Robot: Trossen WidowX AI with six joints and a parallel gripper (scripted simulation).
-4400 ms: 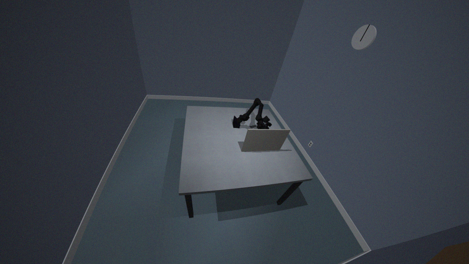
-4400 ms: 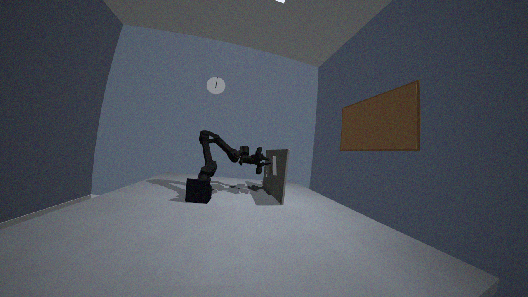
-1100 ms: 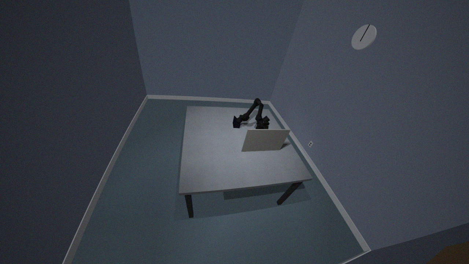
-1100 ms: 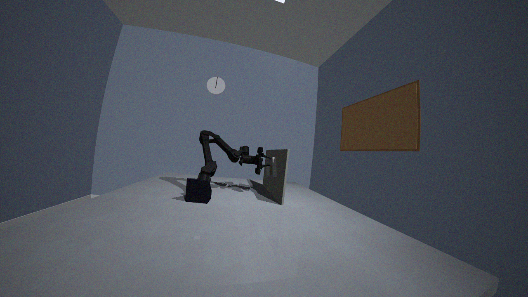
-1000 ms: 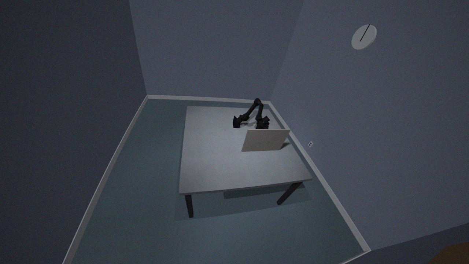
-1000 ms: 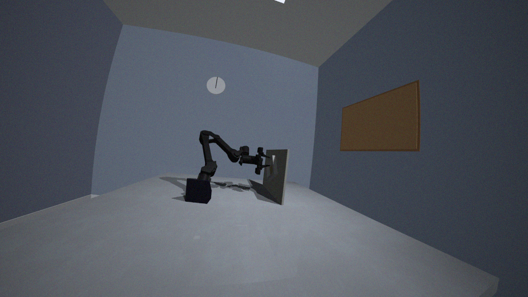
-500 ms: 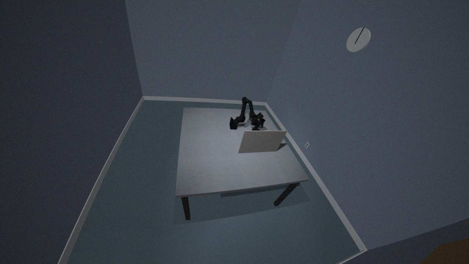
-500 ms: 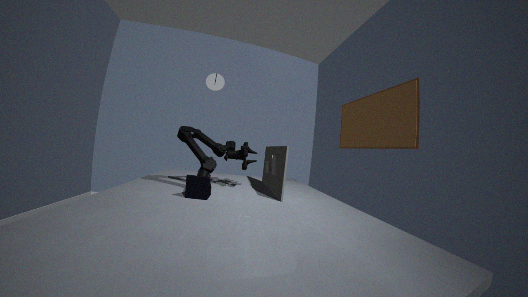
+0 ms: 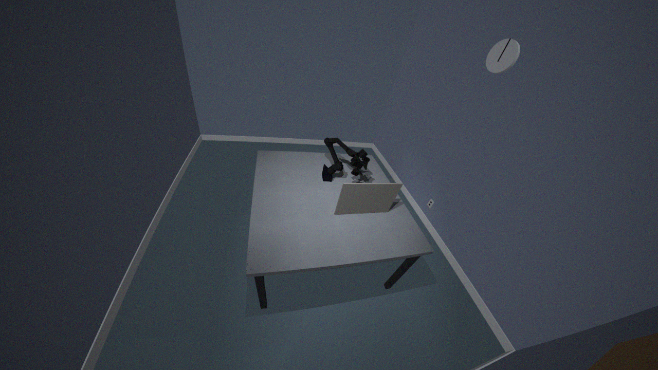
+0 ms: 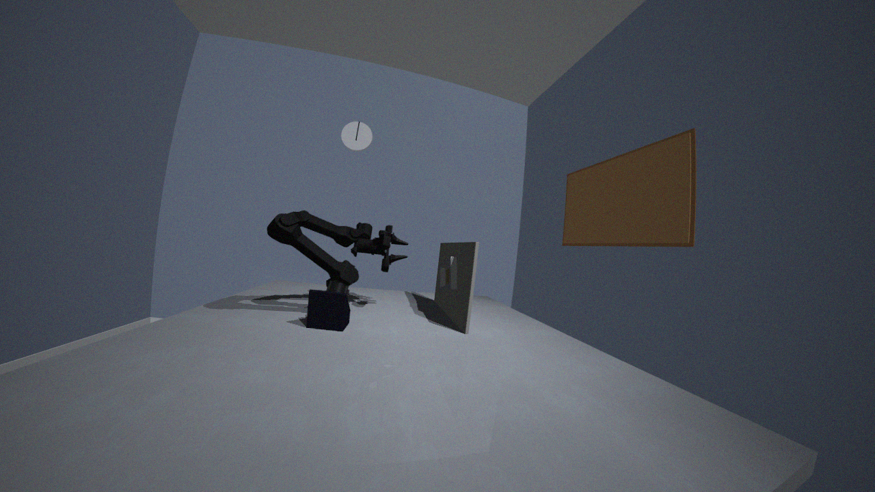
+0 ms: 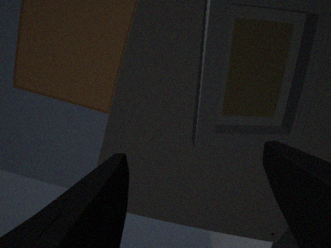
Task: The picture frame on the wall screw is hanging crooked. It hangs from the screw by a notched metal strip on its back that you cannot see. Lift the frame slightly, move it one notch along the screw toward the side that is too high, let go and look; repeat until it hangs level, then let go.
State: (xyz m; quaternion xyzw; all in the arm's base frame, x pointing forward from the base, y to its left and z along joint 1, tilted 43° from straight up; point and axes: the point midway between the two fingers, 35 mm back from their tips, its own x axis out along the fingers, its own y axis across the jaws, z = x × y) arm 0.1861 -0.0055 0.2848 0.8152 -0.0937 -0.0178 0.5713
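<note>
The picture frame lies 18 cm ahead of my gripper tip, 4 cm to the right of it and 9 cm below it. From my gripper tip the other things lie so: wall panel (19 cm ahead, 2 cm to the right, 10 cm below).
</note>
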